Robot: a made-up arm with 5 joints. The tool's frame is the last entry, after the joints.
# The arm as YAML. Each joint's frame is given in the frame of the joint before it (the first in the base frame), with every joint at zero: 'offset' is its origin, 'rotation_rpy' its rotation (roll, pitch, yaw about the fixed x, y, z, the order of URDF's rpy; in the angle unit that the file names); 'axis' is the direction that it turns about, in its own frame. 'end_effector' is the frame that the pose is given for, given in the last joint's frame.
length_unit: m
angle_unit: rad
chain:
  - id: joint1
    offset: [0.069, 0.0, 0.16]
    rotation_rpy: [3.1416, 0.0, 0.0]
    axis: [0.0, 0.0, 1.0]
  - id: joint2
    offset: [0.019, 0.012, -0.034]
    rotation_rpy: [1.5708, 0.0, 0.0]
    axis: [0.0, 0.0, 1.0]
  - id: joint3
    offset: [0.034, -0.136, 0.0]
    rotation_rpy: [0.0, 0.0, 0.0]
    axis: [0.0, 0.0, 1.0]
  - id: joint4
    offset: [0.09, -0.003, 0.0]
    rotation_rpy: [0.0, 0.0, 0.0]
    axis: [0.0, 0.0, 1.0]
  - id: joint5
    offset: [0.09, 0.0, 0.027]
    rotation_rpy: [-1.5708, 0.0, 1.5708]
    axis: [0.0, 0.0, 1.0]
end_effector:
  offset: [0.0, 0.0, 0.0]
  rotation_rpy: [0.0, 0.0, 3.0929]
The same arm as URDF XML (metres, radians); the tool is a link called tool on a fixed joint. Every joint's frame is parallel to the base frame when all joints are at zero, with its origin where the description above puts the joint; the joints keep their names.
<robot name="arm">
  <joint name="joint1" type="continuous">
    <parent link="base"/>
    <child link="link1"/>
    <origin xyz="0.069 0 0.16"/>
    <axis xyz="0 0 -1"/>
  </joint>
  <joint name="joint2" type="continuous">
    <parent link="link1"/>
    <child link="link2"/>
    <origin xyz="0.019 -0.012 0.034"/>
    <axis xyz="0 1 0"/>
  </joint>
  <joint name="joint3" type="continuous">
    <parent link="link2"/>
    <child link="link3"/>
    <origin xyz="0.034 0 0.136"/>
    <axis xyz="0 1 0"/>
  </joint>
  <joint name="joint4" type="continuous">
    <parent link="link3"/>
    <child link="link4"/>
    <origin xyz="0.09 0 0.003"/>
    <axis xyz="0 1 0"/>
  </joint>
  <joint name="joint5" type="continuous">
    <parent link="link4"/>
    <child link="link5"/>
    <origin xyz="0.09 0.027 0"/>
    <axis xyz="-1 0 0"/>
  </joint>
  <joint name="tool_joint" type="fixed">
    <parent link="link5"/>
    <child link="tool"/>
    <origin xyz="0 0 0" rpy="1.5707 -1.5221 -1.5707"/>
  </joint>
  <link name="base"/>
  <link name="link1"/>
  <link name="link2"/>
  <link name="link3"/>
  <link name="link4"/>
  <link name="link5"/>
  <link name="tool"/>
</robot>

